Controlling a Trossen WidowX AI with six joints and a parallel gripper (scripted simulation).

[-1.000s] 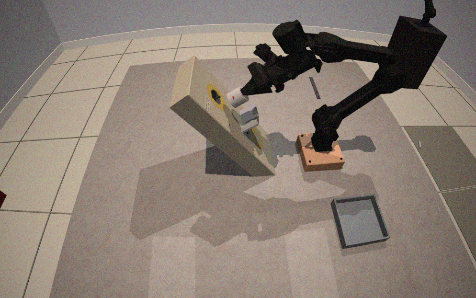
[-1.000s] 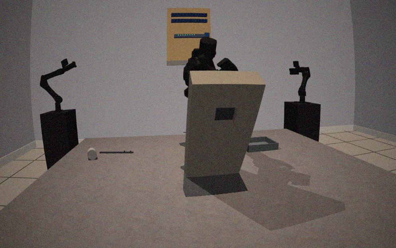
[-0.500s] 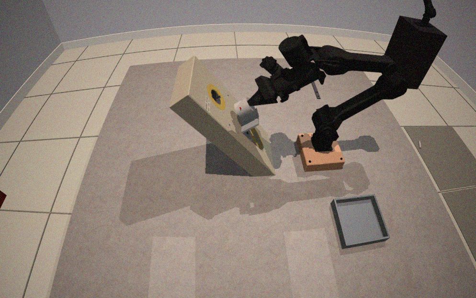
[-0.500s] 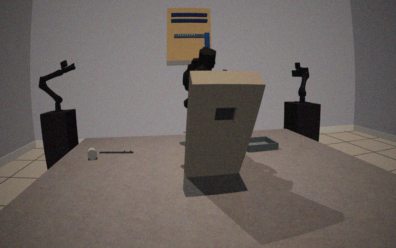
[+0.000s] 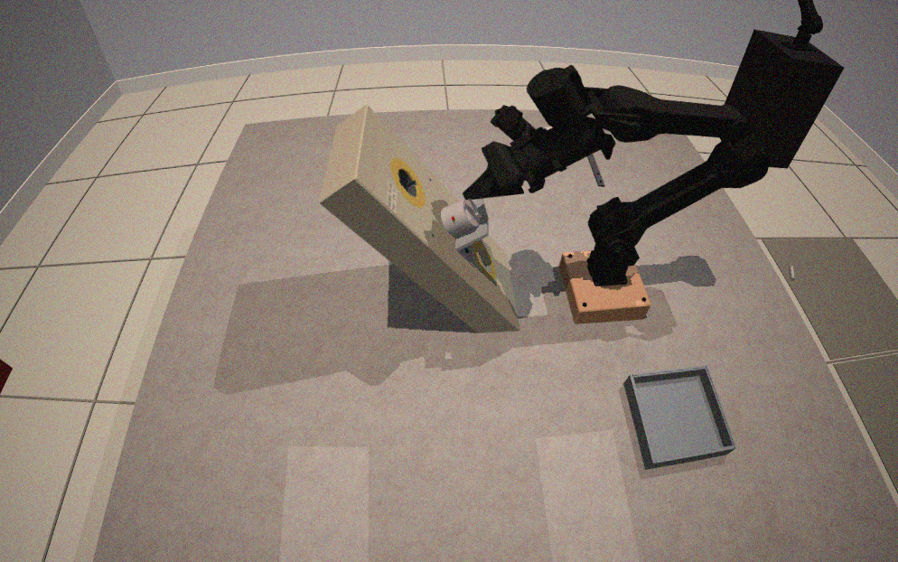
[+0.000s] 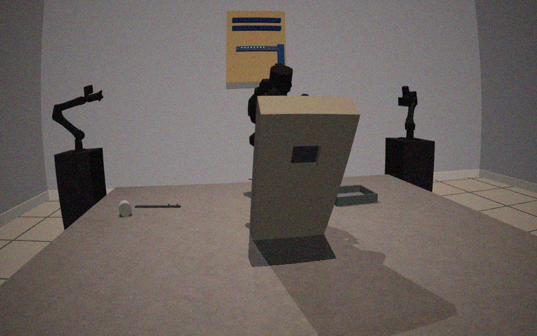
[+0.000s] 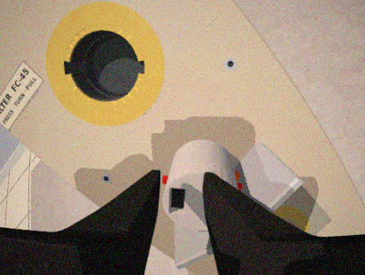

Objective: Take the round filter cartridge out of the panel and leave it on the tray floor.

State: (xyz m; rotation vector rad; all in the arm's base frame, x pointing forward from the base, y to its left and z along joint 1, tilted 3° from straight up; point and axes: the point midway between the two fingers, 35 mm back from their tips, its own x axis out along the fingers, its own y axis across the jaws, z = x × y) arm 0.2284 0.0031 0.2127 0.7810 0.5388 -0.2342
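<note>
My gripper tip is now 10 mm short of the white filter cartridge and 30 mm above it. From my gripper tip the other things lie so: grey shelf: 70 mm below; grey tray: 330 mm behind, 280 mm to the left, 210 mm below; beige service panel: 50 mm ahead, 50 mm below.
</note>
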